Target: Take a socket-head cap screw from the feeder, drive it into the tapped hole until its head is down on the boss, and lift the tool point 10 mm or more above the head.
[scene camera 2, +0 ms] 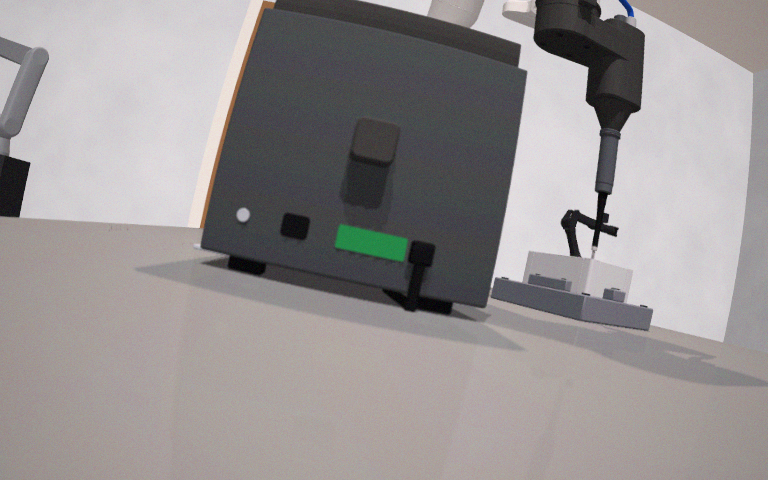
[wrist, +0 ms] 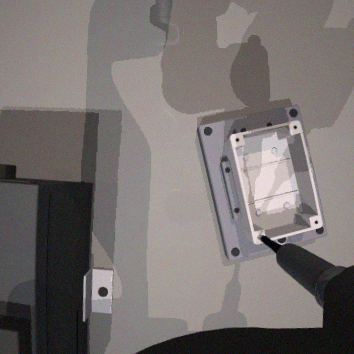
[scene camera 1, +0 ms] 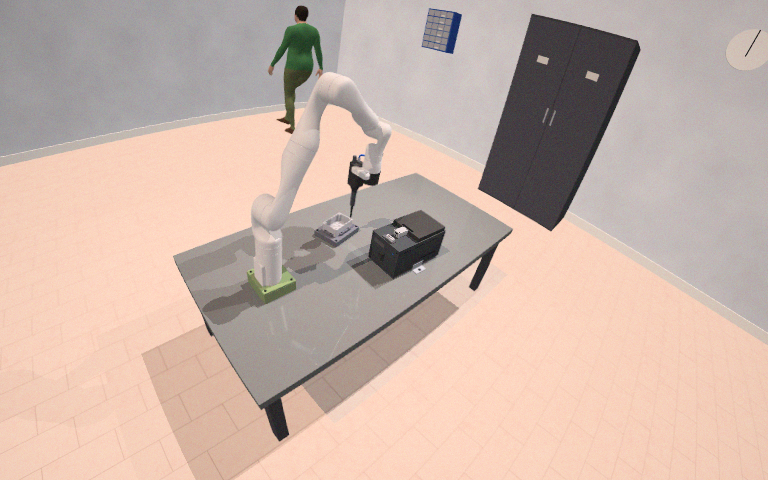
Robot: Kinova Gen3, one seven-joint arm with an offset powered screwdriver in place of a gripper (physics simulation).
In view: a black screw feeder (scene camera 2: 308, 79).
The black screw feeder also shows in the wrist view (wrist: 67, 247).
